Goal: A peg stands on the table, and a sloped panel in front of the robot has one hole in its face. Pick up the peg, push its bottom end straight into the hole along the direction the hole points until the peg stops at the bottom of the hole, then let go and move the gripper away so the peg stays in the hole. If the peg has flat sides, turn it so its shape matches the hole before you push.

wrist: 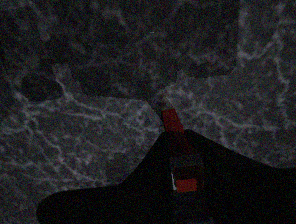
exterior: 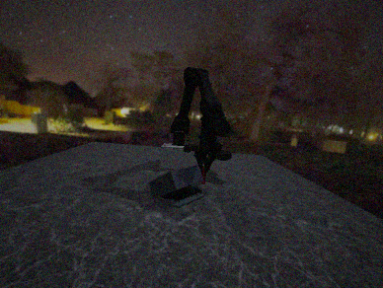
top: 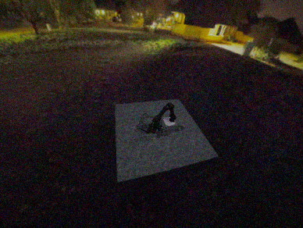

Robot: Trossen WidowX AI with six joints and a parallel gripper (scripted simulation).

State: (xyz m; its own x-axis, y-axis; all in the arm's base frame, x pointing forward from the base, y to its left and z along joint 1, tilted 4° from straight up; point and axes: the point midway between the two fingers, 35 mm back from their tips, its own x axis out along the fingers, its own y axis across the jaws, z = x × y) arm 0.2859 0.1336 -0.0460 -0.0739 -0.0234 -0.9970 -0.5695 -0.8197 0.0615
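The grey panel block lies 14 cm ahead of my gripper tip and 9 cm to the right of it. From my gripper tip the other things lie so: reddish peg 2 cm above.
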